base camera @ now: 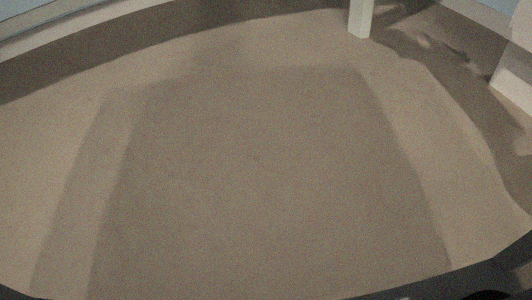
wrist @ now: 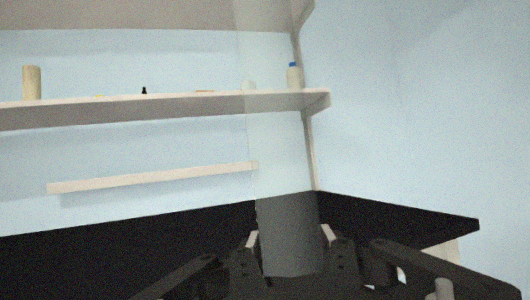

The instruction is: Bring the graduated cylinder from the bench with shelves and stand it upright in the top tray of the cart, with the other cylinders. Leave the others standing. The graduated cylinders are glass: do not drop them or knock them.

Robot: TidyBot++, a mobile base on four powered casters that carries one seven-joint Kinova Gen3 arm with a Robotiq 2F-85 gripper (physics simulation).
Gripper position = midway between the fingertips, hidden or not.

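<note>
A graduated cylinder [wrist: 285,196] and a bench with shelves [wrist: 138,251] are visible, together with the gripper [wrist: 290,240].
</note>
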